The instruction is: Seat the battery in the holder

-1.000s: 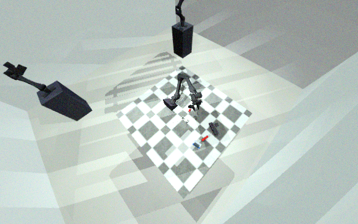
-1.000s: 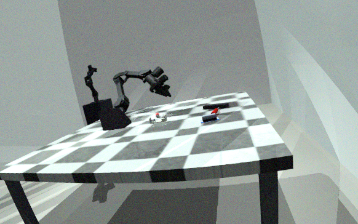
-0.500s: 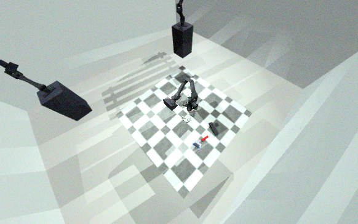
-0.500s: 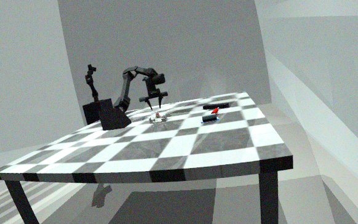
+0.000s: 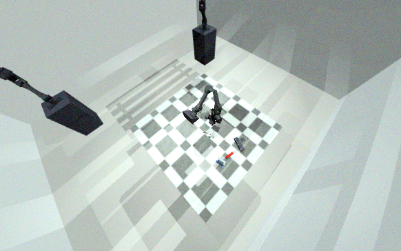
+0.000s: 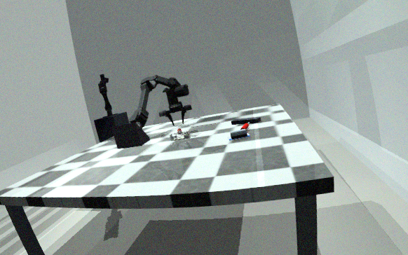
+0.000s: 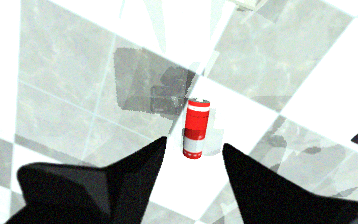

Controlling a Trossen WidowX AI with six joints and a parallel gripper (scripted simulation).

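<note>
The battery is 40 mm below my gripper tip. From my gripper tip the other things lie so: black bar (380 mm ahead, 30 mm below, 20 mm to the left).
</note>
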